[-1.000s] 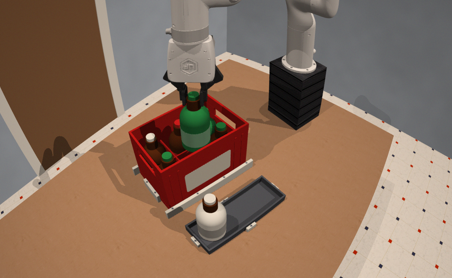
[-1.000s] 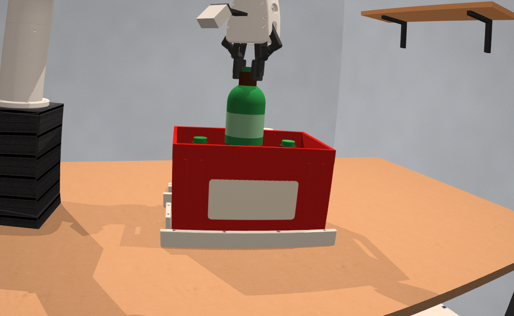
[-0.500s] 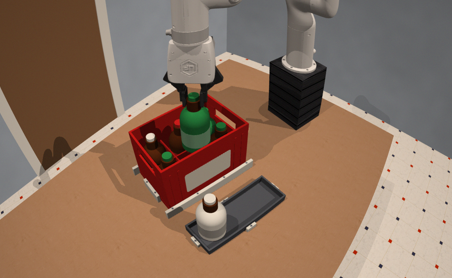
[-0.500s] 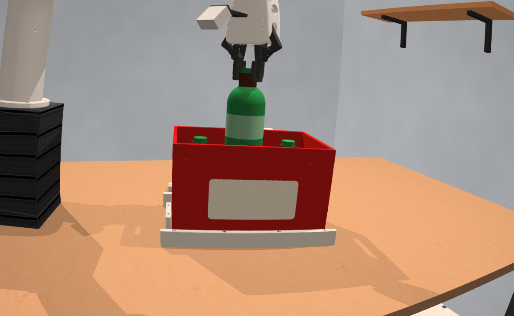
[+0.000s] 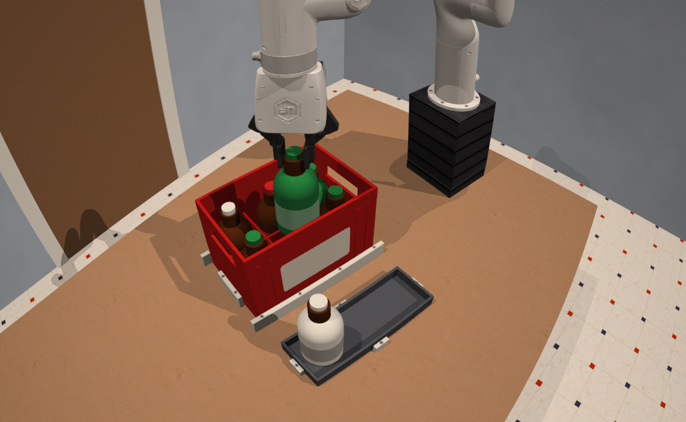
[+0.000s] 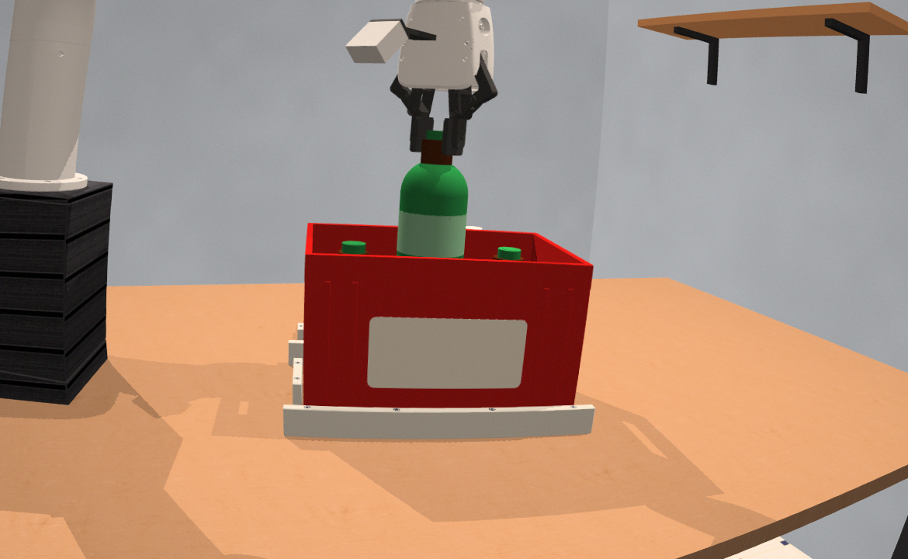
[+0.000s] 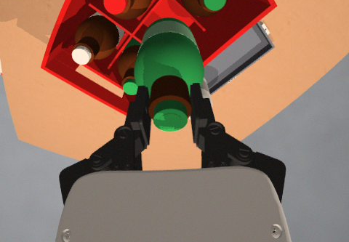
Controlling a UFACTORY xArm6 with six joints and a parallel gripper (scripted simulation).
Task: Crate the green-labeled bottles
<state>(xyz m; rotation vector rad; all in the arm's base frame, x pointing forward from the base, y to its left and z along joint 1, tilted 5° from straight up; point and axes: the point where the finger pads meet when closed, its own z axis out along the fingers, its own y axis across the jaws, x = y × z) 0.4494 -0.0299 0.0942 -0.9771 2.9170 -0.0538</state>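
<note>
The green bottle lies 70 mm below my hand. Also, from my hand: dark tray (20 mm ahead, 170 mm to the left, 270 mm below); crate (40 mm to the right, 200 mm below); white-labeled bottle (110 mm ahead, 150 mm to the left, 200 mm below).
</note>
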